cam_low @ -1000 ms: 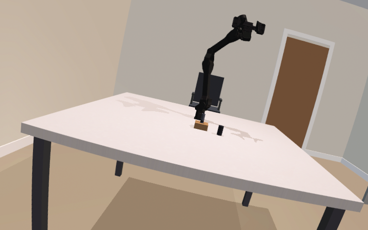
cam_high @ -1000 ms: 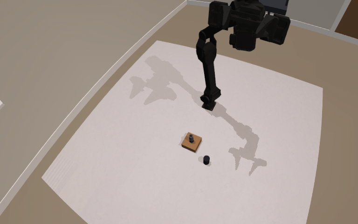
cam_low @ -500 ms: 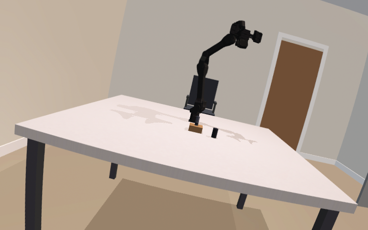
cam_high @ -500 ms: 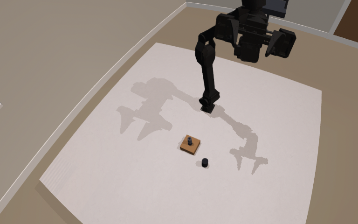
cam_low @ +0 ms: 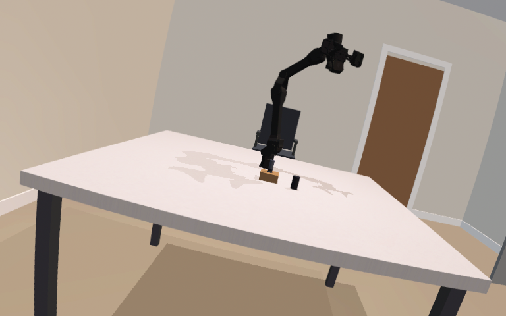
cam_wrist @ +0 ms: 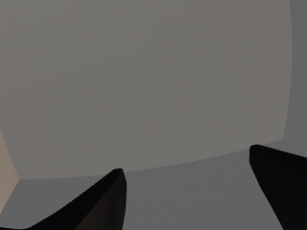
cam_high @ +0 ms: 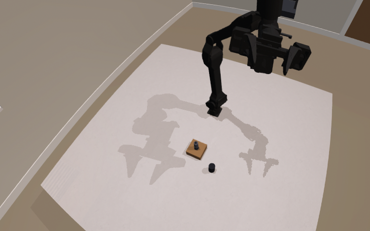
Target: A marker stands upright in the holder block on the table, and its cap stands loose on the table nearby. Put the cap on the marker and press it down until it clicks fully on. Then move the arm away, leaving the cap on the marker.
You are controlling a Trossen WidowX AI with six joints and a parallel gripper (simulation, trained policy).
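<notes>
Now: the black cap 60 mm ahead of my gripper tip, 100 mm to the right of it and 560 mm below it. The rest, counted from my gripper tip: brown holder block 200 mm to the right, 570 mm below.
</notes>
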